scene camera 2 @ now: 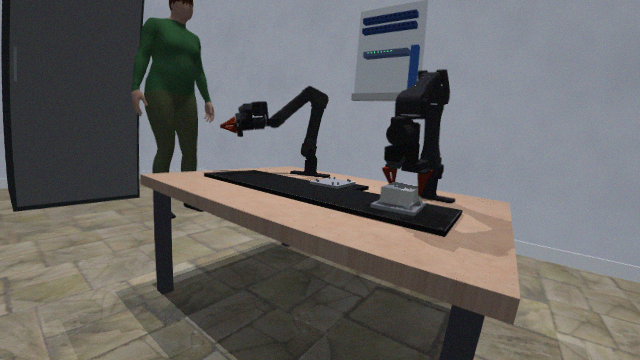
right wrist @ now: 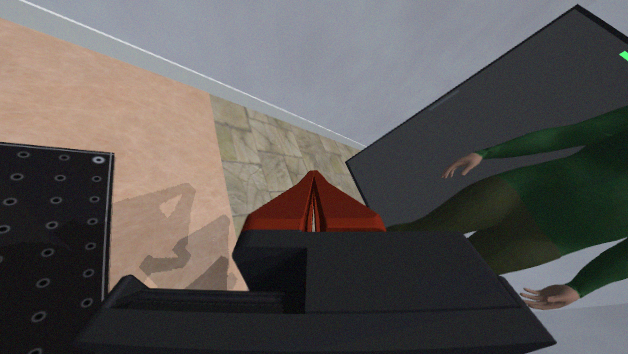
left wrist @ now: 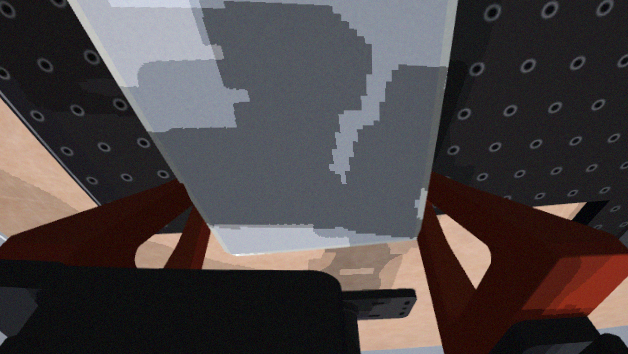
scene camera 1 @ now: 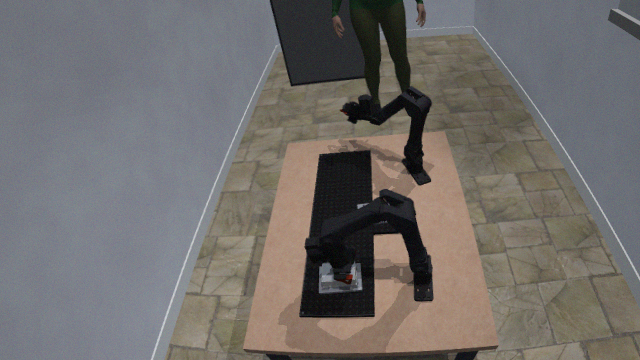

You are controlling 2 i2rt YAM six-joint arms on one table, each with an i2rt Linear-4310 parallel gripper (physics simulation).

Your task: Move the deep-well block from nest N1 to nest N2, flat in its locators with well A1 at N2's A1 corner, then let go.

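Places are measured from the left arm's base along level axes (x right, y ahead, z up), in metres.
Pixels of known places: left gripper, fingertip midpoint: [left wrist: 312,177] [scene camera 1: 350,273]; right gripper, fingertip midpoint: [scene camera 2: 220,126] [right wrist: 313,177] [scene camera 1: 340,110]; left arm's base at its link origin: [scene camera 2: 427,197] [scene camera 1: 422,277]; right arm's base at its link origin: [scene camera 2: 310,175] [scene camera 1: 416,170].
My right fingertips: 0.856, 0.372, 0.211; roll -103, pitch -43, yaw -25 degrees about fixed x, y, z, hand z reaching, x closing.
Ahead of a thing's pixels: the offset from my right fingertips to its top centre, as dx, dy, dz. Level surfaces: height alone.
The grey deep-well block {-0.870, -0.055, -0.136} [scene camera 1: 330,281] [scene camera 2: 398,193] [left wrist: 298,132] sits on nest N1 {-0.870, -0.055, -0.180} [scene camera 1: 356,288] [scene camera 2: 393,207] at the near end of the black perforated board {dz -0.198} [scene camera 1: 342,178] [scene camera 2: 268,181] [left wrist: 527,88]. My left gripper [scene camera 1: 342,276] [scene camera 2: 405,178] [left wrist: 312,177] points down over it, with its red fingers shut on the block's two sides. Nest N2 {-0.539, -0.184, -0.176} [scene camera 2: 332,182] [scene camera 1: 361,206] is a flat plate with pins near the middle of the board, partly hidden by the left arm in scene camera 1. My right gripper [scene camera 1: 346,111] [scene camera 2: 226,126] [right wrist: 313,177] is shut and empty, held high beyond the table's far end.
A person in green [scene camera 1: 380,36] [scene camera 2: 172,80] [right wrist: 571,185] stands just past the far end of the table [scene camera 1: 447,291] [scene camera 2: 358,251], close to the right gripper. A dark cabinet [scene camera 1: 308,44] [scene camera 2: 66,98] stands behind. A panel [scene camera 2: 384,48] hangs on the wall.
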